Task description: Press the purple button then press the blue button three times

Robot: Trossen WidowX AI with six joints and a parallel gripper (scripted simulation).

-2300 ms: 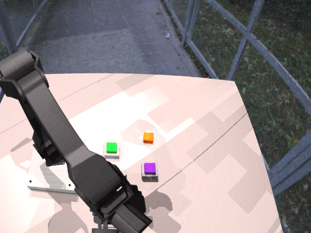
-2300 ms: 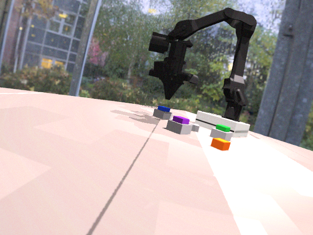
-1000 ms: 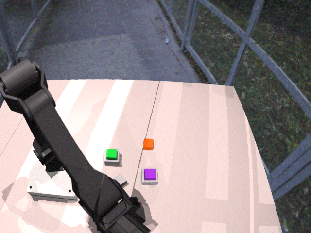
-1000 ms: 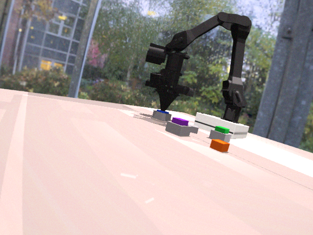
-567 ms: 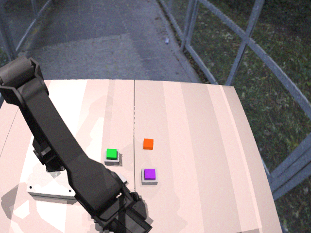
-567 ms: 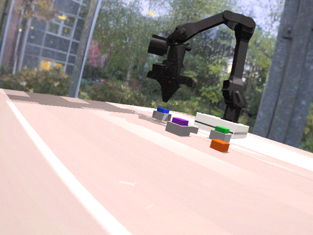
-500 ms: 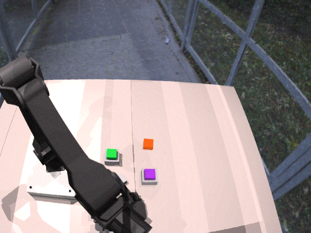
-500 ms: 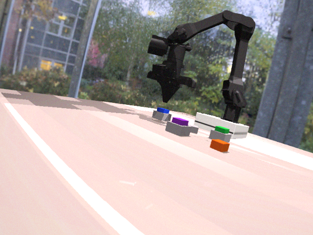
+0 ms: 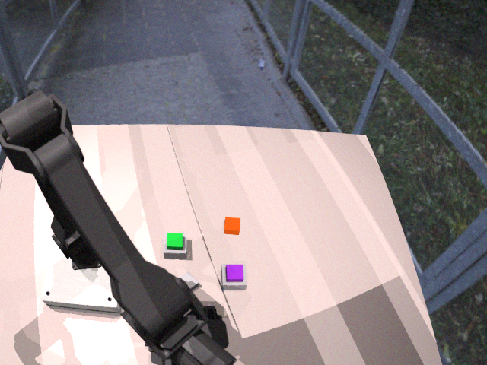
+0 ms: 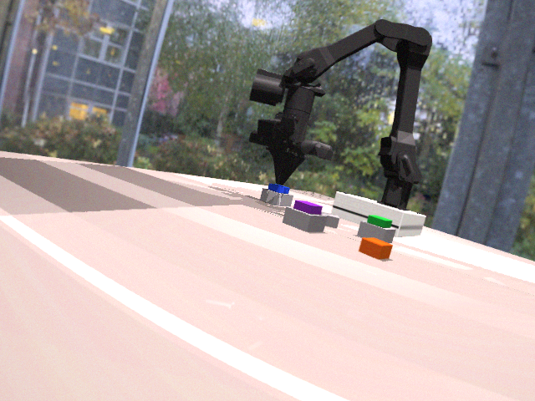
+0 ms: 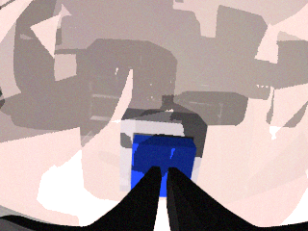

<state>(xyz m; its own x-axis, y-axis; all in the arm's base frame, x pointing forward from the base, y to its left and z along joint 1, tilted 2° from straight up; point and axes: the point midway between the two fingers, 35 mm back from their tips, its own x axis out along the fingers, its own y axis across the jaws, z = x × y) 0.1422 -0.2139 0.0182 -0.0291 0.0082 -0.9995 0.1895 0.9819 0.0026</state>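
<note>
My gripper tip is 10 mm above the blue button. From my gripper tip the other things lie so: purple button: 150 mm ahead, 140 mm to the left, 10 mm below; then grey block: 60 mm ahead, 150 mm to the left, 30 mm below; then green button: 50 mm ahead, 230 mm to the left, 10 mm below.
</note>
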